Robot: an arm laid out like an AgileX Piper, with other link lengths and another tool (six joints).
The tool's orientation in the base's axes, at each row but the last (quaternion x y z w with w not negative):
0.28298, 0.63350, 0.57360, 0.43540
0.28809, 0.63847, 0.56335, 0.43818
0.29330, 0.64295, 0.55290, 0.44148
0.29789, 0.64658, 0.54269, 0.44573
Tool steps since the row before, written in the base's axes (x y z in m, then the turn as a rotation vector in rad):
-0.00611, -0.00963, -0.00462, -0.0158, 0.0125, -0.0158
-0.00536, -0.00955, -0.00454, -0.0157, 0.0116, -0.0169
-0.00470, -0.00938, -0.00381, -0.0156, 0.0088, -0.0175
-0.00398, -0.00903, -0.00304, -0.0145, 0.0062, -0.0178
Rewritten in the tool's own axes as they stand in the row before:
-0.00440, -0.00539, -0.01015, 0.0216, -0.0109, -0.0084
-0.00475, -0.00564, -0.00928, 0.0210, -0.0121, -0.0088
-0.00513, -0.00520, -0.00844, 0.0187, -0.0133, -0.0100
-0.00539, -0.00466, -0.00748, 0.0161, -0.0143, -0.0101

